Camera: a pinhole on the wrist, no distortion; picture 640 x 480 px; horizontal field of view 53.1 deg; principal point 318.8 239.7 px. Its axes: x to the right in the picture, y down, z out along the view. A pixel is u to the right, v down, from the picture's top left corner.
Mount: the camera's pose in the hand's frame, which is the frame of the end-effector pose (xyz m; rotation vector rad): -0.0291 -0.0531 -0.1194 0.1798 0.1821 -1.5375
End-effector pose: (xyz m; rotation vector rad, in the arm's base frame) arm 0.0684 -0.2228 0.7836 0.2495 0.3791 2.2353
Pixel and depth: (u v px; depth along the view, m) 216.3 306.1 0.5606
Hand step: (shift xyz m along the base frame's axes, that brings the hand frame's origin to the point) 0.1832 0.1620 0.3865
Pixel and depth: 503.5 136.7 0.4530
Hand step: 0.3533 0.1529 0.1668
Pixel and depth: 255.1 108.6 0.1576
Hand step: 0.1033 0.0051 0.0056
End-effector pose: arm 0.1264 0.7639 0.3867 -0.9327 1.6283 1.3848
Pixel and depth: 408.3 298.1 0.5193
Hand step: 0.2469 0.3326 -0.1543
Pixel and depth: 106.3 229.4 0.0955
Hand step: 0.0509 -0.0236 0.0118
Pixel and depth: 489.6 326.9 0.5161
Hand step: 0.2906 0.3054 -0.2004
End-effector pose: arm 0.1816 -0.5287 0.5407 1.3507 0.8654 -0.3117
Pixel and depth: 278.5 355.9 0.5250
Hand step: 0.0979 -0.3863 -0.1565
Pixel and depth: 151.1 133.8 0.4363
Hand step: 0.0231 -0.3473 0.0316
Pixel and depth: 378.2 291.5 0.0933
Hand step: -0.0791 0.0033 -0.0440
